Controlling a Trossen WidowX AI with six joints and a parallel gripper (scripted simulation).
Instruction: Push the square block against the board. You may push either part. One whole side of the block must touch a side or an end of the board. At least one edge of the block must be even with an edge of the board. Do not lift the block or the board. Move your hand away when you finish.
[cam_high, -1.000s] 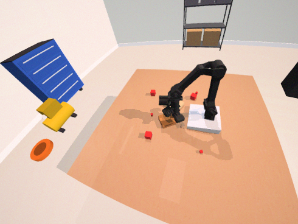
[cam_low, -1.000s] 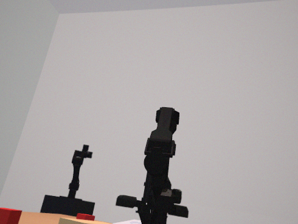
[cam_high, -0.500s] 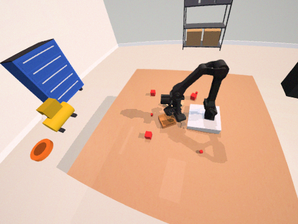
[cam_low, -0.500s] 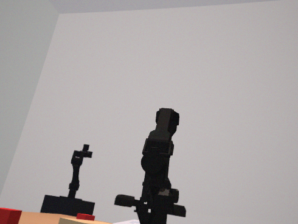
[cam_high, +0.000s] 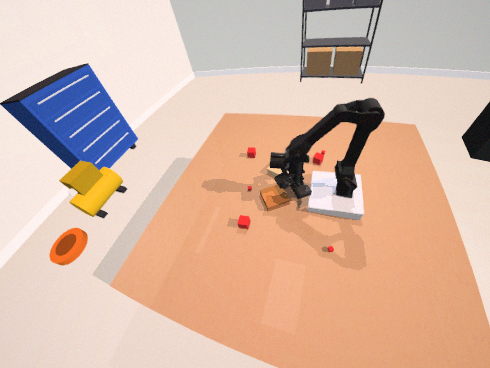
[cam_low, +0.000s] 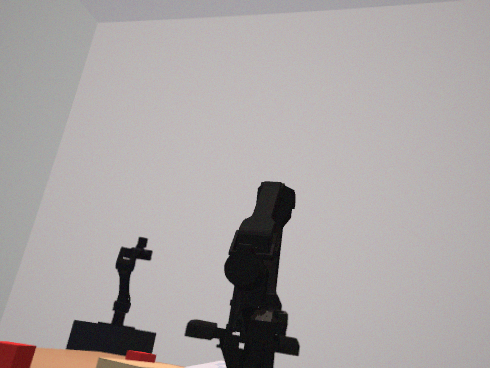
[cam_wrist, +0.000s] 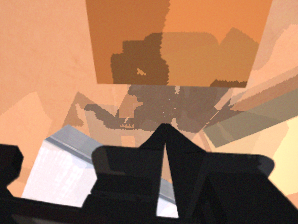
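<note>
The square block is 70 mm to the left of my gripper tip, 70 mm ahead of it and 10 mm above it. Also, from my gripper tip: board (110 mm to the right, 80 mm ahead, 10 mm above).
</note>
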